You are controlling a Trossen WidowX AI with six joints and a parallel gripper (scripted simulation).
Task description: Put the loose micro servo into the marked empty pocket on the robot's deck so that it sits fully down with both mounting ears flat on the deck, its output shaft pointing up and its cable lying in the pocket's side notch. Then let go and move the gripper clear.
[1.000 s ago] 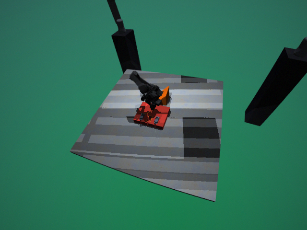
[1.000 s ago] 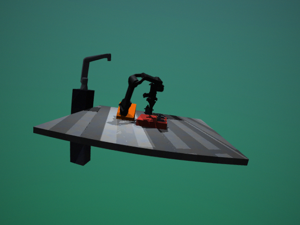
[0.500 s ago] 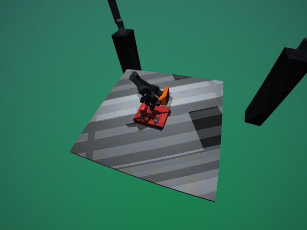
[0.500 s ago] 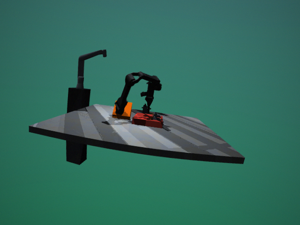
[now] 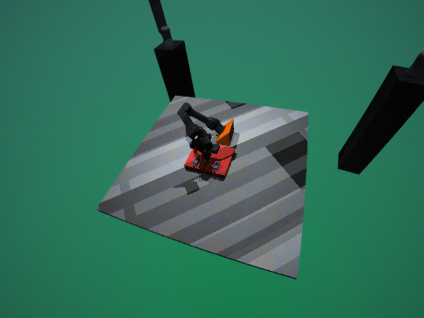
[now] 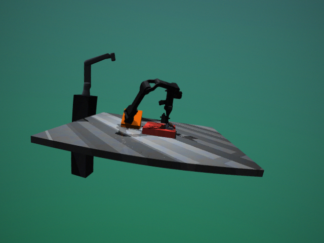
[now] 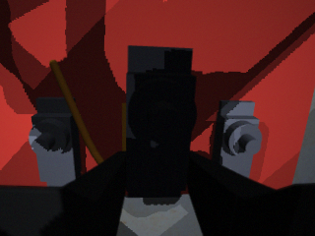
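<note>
Now: the red deck 8 cm behind my gripper tip, 1 cm to the right of it and 10 cm below it.
</note>
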